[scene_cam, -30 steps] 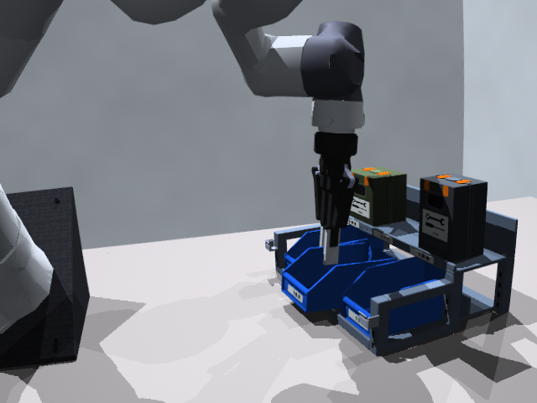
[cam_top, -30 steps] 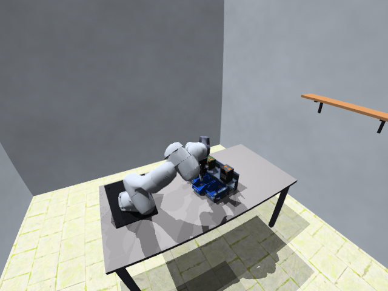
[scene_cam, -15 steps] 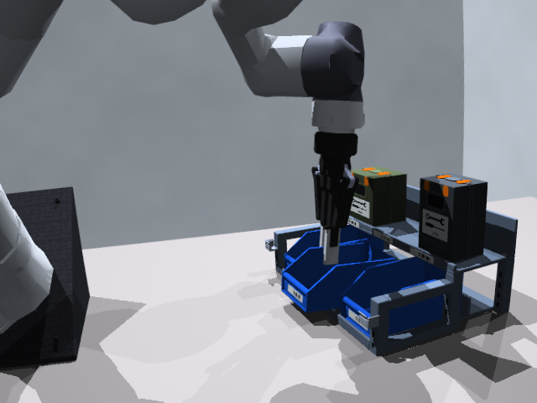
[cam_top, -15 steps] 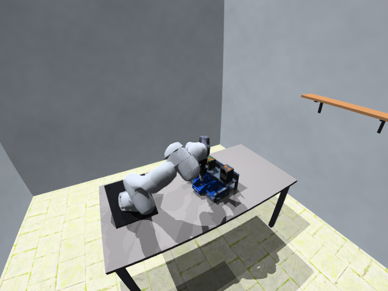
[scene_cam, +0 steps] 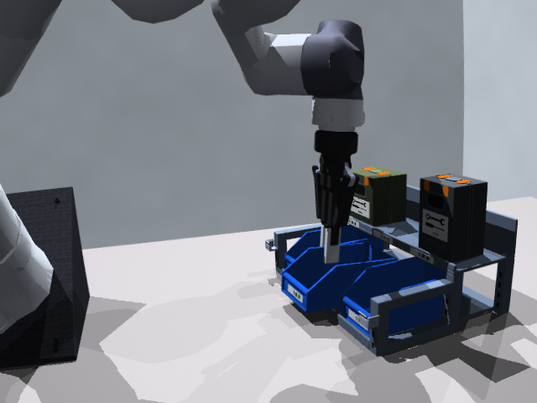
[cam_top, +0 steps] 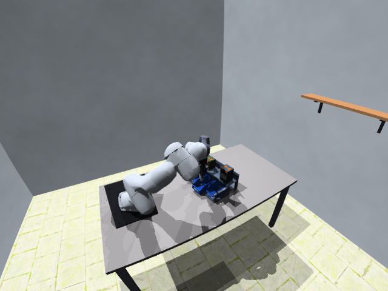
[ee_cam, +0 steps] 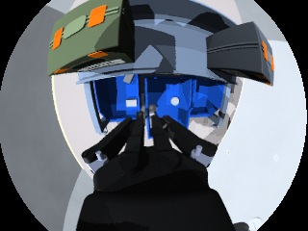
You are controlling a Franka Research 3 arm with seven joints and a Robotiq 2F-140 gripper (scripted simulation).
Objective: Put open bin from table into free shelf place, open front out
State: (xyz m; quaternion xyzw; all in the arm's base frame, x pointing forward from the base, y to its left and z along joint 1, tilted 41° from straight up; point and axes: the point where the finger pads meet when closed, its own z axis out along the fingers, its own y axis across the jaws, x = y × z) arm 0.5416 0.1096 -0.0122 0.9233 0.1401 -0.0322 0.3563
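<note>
Now: the shelf floor 10 cm ahead of my hand, 2 cm to the right of it and 9 cm below it. The rest, counted from my hand: green case 12 cm ahead, 10 cm to the left, 6 cm above; black box 18 cm ahead, 12 cm to the right, 7 cm above.
</note>
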